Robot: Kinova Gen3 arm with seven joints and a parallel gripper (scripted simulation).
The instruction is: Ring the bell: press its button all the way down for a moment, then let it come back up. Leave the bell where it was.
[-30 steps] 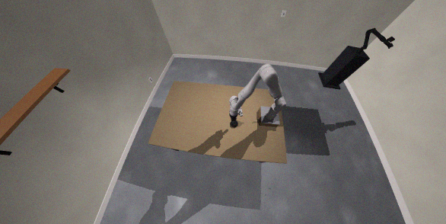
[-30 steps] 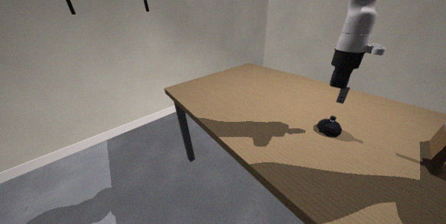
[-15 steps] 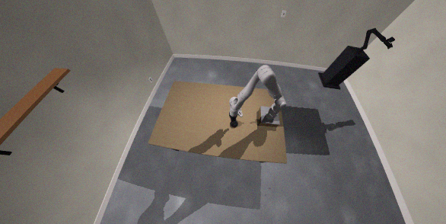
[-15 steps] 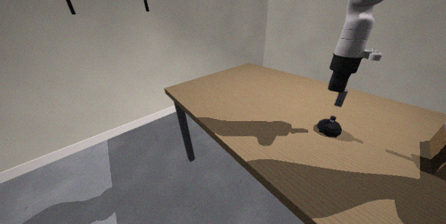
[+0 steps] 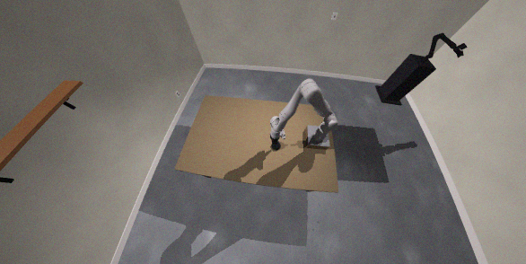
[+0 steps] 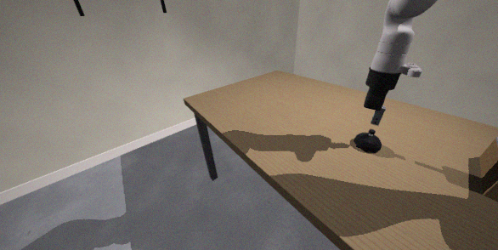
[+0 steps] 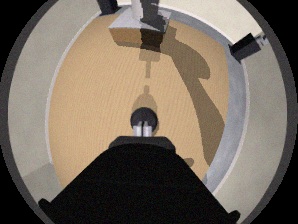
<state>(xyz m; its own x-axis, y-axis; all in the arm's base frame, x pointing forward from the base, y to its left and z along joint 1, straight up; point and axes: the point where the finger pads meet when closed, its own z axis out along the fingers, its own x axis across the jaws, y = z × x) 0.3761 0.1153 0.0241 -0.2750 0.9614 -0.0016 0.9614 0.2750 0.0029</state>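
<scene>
Now: hand 60 mm above the bell button. Also, from my hand: black dome bell 70 mm below.
</scene>
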